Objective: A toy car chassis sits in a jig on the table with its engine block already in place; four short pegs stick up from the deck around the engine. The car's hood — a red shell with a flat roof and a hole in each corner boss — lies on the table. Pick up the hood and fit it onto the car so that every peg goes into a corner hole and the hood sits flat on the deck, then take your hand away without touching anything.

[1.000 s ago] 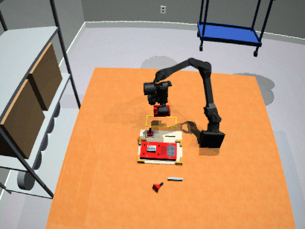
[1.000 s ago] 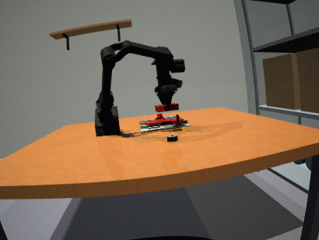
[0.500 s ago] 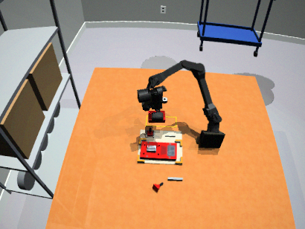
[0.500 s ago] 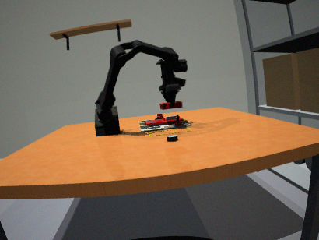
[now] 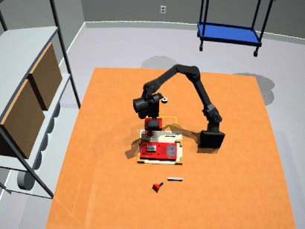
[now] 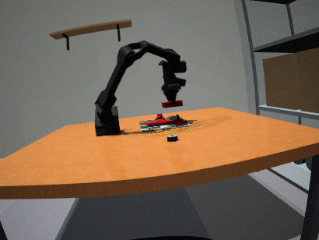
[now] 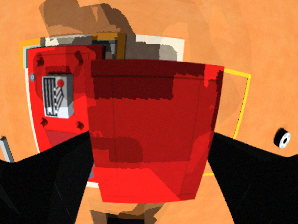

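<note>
My gripper tip is 10 mm past the grey engine block, 110 mm to the right of it and 90 mm above it. Also, from my gripper tip: jig (50 mm behind, 80 mm to the left, 100 mm below); then small round wheel (20 mm behind, 300 mm to the right, 100 mm below); then red hood (right at my gripper tip).
</note>
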